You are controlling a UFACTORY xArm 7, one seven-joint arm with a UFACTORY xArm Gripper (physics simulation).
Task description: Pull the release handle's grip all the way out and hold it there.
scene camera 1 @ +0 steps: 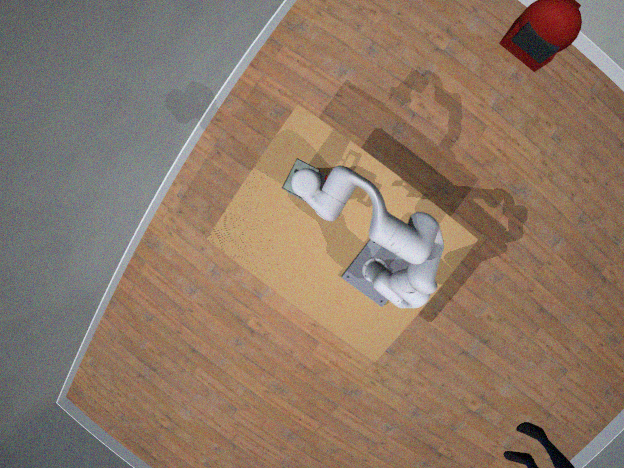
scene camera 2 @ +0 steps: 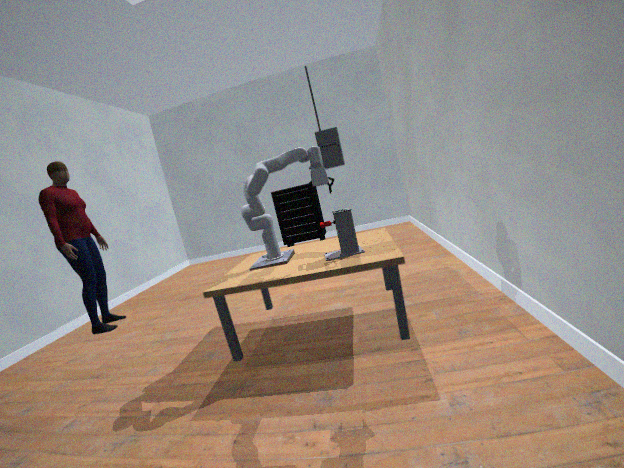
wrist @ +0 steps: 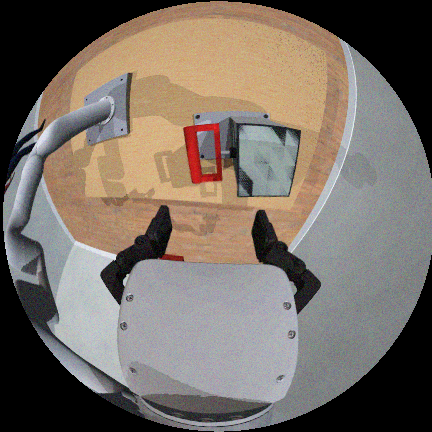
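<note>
The release handle's red grip is a rectangular frame on the side of a tall grey housing that faces the arm's base. A short dark rod shows between the grip and the housing. In scene camera 1 the arm hides most of both; a corner of the housing's top and a speck of red show. My gripper is open with nothing between its fingers. It is above the housing and the grip, apart from both. In scene camera 1 the arm hides the fingers.
The housing's base plate and the arm's base plate are on the wooden table. A grey box on a rod hangs behind the gripper in scene camera 2. A black slatted unit and a person stand beyond the table.
</note>
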